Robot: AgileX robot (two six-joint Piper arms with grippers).
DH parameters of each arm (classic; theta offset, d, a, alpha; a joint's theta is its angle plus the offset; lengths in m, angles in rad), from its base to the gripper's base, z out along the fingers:
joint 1: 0 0.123 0 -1.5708
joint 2: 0.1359 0 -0.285 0
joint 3: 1.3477 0 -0.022 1.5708
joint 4: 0 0.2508 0 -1.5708
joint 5: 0 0 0.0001 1.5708
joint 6: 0 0.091 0 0
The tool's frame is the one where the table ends.
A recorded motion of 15 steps. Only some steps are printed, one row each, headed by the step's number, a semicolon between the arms.
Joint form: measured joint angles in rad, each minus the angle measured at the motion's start. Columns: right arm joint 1, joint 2, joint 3, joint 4, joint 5, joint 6; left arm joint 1, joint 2, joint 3, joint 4, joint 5, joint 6.
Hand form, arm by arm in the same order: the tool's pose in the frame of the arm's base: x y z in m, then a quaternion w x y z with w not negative. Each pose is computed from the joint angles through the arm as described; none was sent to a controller.
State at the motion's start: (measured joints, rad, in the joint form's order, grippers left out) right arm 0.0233 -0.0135 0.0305 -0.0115 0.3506 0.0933; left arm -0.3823 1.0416 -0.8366 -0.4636 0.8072 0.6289
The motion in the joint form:
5: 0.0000 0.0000 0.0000 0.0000 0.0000 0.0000; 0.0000 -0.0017 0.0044 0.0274 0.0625 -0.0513
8: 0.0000 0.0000 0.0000 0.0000 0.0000 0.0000; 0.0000 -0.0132 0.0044 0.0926 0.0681 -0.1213
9: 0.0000 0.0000 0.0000 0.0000 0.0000 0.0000; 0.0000 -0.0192 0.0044 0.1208 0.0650 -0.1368
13: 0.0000 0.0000 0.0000 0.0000 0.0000 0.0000; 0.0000 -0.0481 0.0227 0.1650 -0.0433 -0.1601
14: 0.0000 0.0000 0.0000 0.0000 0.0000 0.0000; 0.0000 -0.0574 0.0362 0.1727 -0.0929 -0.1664
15: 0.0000 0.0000 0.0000 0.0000 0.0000 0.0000; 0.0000 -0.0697 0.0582 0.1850 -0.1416 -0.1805
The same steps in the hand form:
5: 0.0532 0.0009 0.1721 0.60061 0.02483 0.79859 0.03022; 0.1677 -0.0991 0.3081 0.29746 0.35529 0.86967 -0.17019
8: 0.0532 0.0009 0.1721 0.60061 0.02483 0.79859 0.03022; 0.1667 -0.0943 0.3082 0.29417 0.33979 0.88035 -0.15160
9: 0.0532 0.0009 0.1721 0.60061 0.02483 0.79859 0.03022; 0.1665 -0.0922 0.3088 0.29730 0.33855 0.88155 -0.14095
13: 0.0532 0.0009 0.1721 0.60061 0.02483 0.79859 0.03022; 0.1692 -0.0880 0.3134 0.35127 0.32357 0.87050 -0.11889
14: 0.0532 0.0009 0.1721 0.60061 0.02483 0.79859 0.03022; 0.1703 -0.0869 0.3137 0.37182 0.31605 0.86537 -0.11398
15: 0.0532 0.0009 0.1721 0.60061 0.02483 0.79859 0.03022; 0.1703 -0.0852 0.3119 0.38894 0.30660 0.86192 -0.10868

